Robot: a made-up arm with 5 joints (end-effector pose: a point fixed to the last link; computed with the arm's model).
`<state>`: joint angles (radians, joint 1 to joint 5).
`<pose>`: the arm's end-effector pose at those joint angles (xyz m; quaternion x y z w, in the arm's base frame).
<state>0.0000 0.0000 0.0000 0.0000 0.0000</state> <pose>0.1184 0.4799 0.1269 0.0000 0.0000 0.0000 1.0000</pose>
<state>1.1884 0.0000 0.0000 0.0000 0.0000</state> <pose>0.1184 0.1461 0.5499 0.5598 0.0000 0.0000 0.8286</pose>
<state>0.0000 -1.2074 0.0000 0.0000 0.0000</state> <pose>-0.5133 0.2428 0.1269 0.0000 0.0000 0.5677 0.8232</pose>
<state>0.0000 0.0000 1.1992 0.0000 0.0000</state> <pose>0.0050 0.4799 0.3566 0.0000 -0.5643 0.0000 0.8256</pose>
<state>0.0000 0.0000 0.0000 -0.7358 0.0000</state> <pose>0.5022 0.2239 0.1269 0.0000 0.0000 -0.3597 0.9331</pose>
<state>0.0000 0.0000 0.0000 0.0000 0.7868</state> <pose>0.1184 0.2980 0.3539 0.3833 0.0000 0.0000 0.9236</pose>
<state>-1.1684 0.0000 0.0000 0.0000 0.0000</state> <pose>0.1184 0.2206 -0.3363 -0.5515 0.0000 0.0000 0.8342</pose>
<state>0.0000 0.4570 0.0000 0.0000 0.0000</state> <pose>0.3581 0.3572 0.1269 0.0000 0.0000 -0.2265 0.9740</pose>
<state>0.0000 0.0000 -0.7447 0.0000 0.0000</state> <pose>0.0373 0.4799 -0.0170 0.0000 0.3638 0.0000 0.9315</pose>
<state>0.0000 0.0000 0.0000 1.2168 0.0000</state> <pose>-0.5602 0.2024 0.1269 0.0000 0.0000 0.5716 0.8206</pose>
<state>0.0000 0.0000 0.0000 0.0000 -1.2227</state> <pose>0.1184 0.3391 -0.2852 -0.5740 0.0000 0.0000 0.8189</pose>
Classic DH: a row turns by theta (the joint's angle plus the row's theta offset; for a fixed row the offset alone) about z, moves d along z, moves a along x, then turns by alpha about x. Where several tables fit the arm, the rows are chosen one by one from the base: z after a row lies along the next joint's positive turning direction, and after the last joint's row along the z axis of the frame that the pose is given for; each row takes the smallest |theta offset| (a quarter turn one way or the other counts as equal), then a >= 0, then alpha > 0; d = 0 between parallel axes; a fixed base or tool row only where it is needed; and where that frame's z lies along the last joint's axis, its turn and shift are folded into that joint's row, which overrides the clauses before.
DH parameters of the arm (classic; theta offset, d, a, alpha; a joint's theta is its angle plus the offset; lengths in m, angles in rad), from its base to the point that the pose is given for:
base (fixed): 1.5708 0.0914 0 1.5708
joint 1: 0 -0.0255 -0.0967 1.5708
joint 2: -1.5708 -0.0674 0.0808 1.5708
joint 3: 0 0.0493 -0.0846 1.5708
joint 4: -1.5708 -0.1375 0.2615 1.5708
joint 5: 0 0.1401 0.3644 -1.5708
tool (fixed): -1.5708 0.1056 0 0

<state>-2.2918 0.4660 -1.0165 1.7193 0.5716</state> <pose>-0.1863 0.3915 -0.2520 -0.2544 0.5384 -0.1507 0.7891</pose>
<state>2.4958 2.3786 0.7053 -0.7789 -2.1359</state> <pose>-0.3894 0.3890 -0.0460 -0.2451 0.8530 0.4594 0.0370</pose>
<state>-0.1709 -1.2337 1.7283 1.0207 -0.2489</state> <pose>-0.3735 0.0825 -0.2238 0.0210 -0.7785 0.5565 0.2894</pose>
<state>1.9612 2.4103 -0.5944 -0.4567 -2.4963</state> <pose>0.0257 0.3703 0.3061 0.1994 0.6492 0.7089 0.1904</pose>
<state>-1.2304 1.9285 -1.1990 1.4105 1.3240</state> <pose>0.0620 0.1907 0.4029 0.5982 -0.2185 -0.0080 0.7709</pose>
